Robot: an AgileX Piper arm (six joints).
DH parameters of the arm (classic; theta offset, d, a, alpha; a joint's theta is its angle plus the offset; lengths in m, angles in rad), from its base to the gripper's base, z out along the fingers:
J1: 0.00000 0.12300 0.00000 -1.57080
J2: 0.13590 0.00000 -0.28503 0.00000
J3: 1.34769 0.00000 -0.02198 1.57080
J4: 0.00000 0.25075 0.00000 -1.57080
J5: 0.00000 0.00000 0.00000 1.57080
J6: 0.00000 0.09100 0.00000 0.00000
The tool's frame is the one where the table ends.
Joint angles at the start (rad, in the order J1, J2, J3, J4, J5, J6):
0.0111, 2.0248, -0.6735, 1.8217, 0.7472, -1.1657
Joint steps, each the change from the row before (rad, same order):
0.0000, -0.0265, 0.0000, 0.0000, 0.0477, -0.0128
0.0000, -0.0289, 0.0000, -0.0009, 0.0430, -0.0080
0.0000, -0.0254, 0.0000, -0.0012, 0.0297, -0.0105
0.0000, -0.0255, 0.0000, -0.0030, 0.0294, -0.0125
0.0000, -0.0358, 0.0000, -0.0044, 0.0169, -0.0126
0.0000, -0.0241, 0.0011, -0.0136, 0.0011, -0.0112
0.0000, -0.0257, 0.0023, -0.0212, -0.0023, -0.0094
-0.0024, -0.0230, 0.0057, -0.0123, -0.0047, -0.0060
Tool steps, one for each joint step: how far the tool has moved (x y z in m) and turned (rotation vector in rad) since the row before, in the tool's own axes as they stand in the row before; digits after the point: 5 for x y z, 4 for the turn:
0.00069, 0.01027, -0.00461, -0.0572, 0.0041, -0.0307
0.00052, 0.01060, -0.00475, -0.0534, 0.0018, -0.0290
0.00023, 0.00877, -0.00392, -0.0391, -0.0009, -0.0298
0.00033, 0.00880, -0.00378, -0.0381, 0.0003, -0.0335
-0.00033, 0.01038, -0.00507, -0.0302, -0.0080, -0.0426
0.00034, 0.00568, -0.00333, -0.0070, -0.0005, -0.0372
0.00091, 0.00536, -0.00359, -0.0017, 0.0036, -0.0404
0.00073, 0.00375, -0.00378, 0.0015, -0.0031, -0.0258

